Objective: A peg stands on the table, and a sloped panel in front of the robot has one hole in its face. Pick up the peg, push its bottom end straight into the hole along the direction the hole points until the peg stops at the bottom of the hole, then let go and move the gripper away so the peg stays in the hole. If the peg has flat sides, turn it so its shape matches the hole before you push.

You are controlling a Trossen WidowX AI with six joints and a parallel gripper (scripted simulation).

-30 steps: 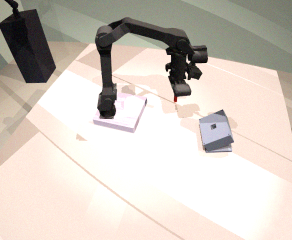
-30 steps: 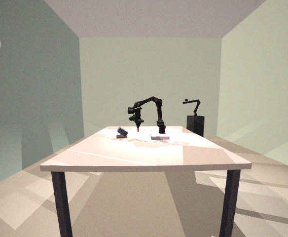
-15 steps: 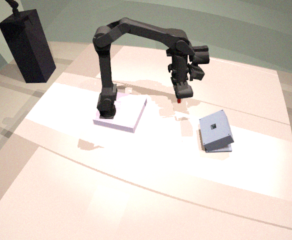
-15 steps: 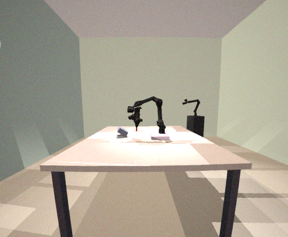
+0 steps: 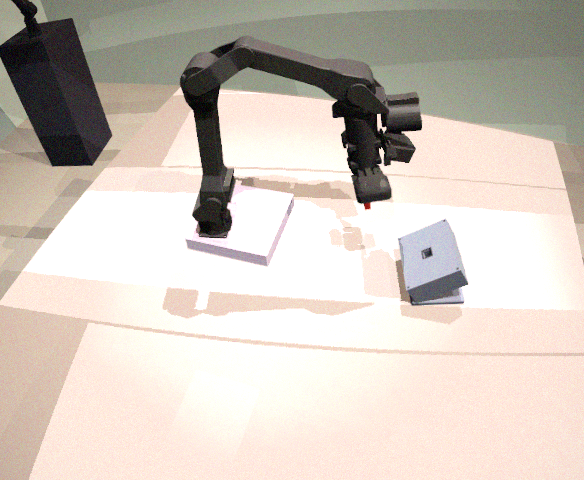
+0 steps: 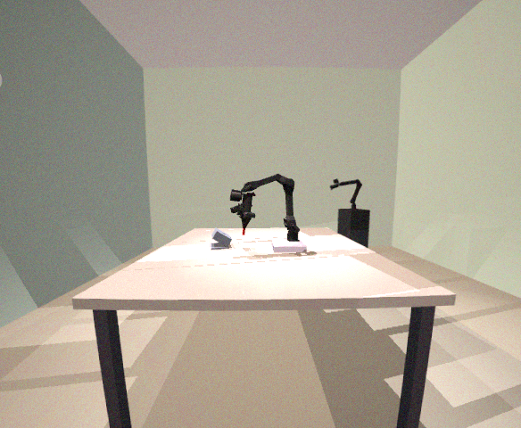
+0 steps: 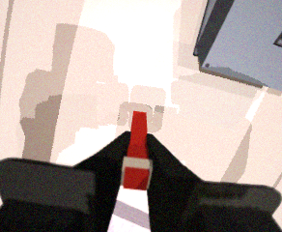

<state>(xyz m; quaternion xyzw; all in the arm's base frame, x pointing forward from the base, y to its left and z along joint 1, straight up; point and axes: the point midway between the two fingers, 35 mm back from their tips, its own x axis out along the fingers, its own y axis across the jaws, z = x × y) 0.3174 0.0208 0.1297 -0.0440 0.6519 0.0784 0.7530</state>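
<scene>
The panel is 130 mm ahead of my gripper tip, 110 mm to the right of it and 70 mm below it. The rest, counted from my gripper tip: red square peg: 20 mm above.
</scene>
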